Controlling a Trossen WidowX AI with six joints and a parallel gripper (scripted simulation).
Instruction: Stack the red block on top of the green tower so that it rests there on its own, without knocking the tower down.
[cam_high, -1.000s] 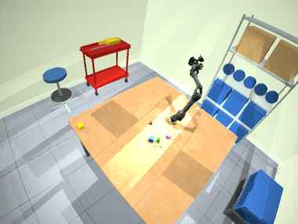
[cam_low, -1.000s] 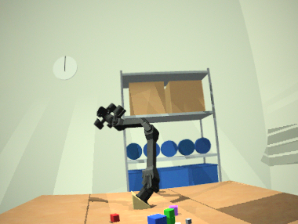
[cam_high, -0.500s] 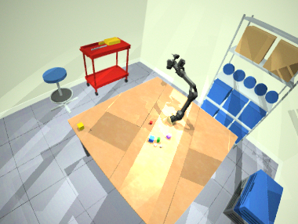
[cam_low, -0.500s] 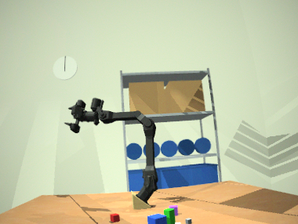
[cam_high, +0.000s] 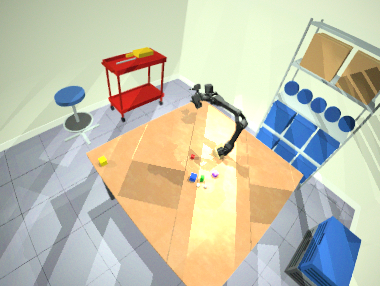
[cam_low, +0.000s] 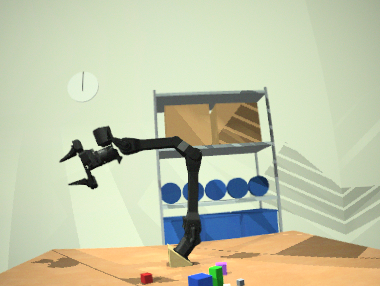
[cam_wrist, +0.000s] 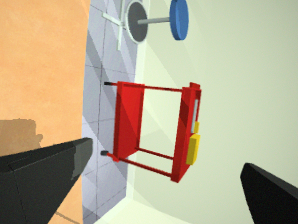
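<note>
My gripper tip is 150 mm short of the red block, 310 mm to the right of it and 340 mm above it. From my gripper tip the other things lie so: blue block 270 mm ahead, 460 mm to the left, 330 mm below; yellow block 760 mm ahead, 10 mm to the right, 330 mm below; purple block 120 mm ahead, 530 mm to the left, 340 mm below.
</note>
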